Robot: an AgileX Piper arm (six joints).
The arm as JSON. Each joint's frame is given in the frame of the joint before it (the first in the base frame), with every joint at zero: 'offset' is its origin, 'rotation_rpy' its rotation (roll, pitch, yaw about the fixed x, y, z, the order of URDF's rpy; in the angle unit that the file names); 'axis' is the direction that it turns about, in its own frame. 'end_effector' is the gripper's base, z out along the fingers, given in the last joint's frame.
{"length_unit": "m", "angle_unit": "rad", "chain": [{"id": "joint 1", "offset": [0.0, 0.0, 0.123], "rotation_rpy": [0.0, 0.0, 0.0], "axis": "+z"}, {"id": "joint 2", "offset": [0.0, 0.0, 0.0], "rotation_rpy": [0.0, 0.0, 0.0], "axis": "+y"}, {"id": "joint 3", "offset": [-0.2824, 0.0, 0.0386], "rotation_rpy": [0.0, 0.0, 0.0], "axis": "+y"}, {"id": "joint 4", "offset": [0.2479, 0.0, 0.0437], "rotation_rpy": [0.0, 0.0, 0.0], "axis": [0.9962, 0.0, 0.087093]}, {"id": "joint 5", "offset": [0.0, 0.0, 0.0], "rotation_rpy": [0.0, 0.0, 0.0], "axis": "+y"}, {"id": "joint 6", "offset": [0.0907, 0.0, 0.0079], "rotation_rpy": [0.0, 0.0, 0.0], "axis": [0.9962, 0.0, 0.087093]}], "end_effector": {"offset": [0.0, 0.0, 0.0], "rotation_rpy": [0.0, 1.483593, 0.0]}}
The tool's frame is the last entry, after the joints.
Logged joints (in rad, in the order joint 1, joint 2, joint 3, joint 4, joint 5, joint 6), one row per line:
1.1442 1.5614 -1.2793 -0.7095 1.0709 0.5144
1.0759 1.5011 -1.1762 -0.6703 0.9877 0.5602
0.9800 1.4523 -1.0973 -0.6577 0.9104 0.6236
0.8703 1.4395 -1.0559 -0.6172 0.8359 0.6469
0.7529 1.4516 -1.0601 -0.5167 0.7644 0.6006
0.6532 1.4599 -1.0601 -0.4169 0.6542 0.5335
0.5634 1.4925 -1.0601 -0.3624 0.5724 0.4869
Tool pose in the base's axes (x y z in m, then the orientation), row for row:
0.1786 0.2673 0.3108 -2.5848 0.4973 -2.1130
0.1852 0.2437 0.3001 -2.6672 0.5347 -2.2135
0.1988 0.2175 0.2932 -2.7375 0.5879 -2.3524
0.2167 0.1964 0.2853 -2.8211 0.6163 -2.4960
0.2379 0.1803 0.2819 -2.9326 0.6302 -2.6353
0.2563 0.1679 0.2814 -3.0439 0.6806 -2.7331
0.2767 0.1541 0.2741 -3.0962 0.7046 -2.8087
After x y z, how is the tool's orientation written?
As angles about the fixed x, y, z axes (roll, pitch, yaw), in radians.
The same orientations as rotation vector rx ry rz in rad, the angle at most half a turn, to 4 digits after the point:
-1.0415 2.2016 -0.3011
-0.9517 2.2642 -0.2294
-0.8001 2.3158 -0.1778
-0.6597 2.3709 -0.1286
-0.5393 2.4235 -0.0494
-0.4565 2.4132 0.0588
-0.3838 2.4076 0.0939

